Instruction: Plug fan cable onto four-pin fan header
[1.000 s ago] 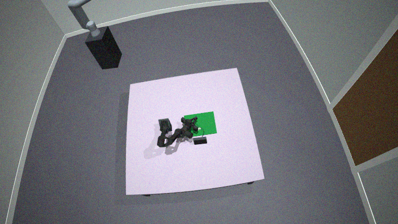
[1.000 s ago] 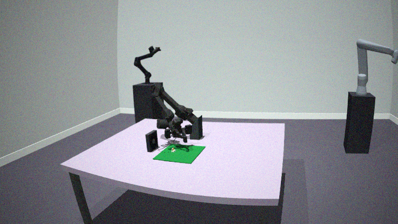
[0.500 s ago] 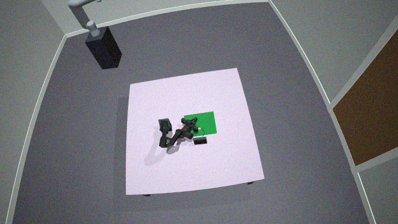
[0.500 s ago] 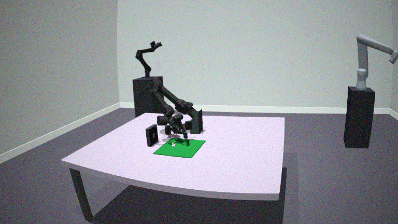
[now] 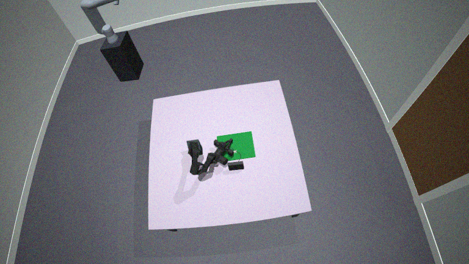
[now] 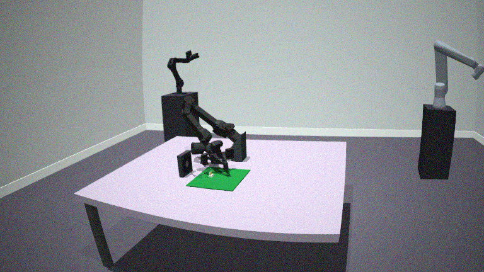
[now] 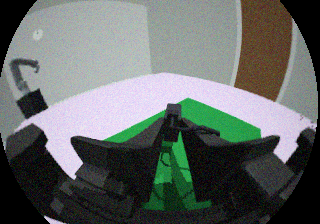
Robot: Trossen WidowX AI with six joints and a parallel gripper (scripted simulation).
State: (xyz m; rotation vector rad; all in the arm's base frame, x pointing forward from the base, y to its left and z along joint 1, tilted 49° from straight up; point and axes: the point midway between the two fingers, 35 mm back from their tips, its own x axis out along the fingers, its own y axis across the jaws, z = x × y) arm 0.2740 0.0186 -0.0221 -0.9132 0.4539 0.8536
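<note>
Right now the green board is 40 mm ahead of my gripper tip, 20 mm to the right of it and 80 mm below it. Round my gripper tip: four-pin header (30 mm ahead, 70 mm to the right, 70 mm below); dark plug (10 mm ahead, 10 mm to the left, 10 mm below); black fan (50 mm ahead, 210 mm to the right, 10 mm below).
</note>
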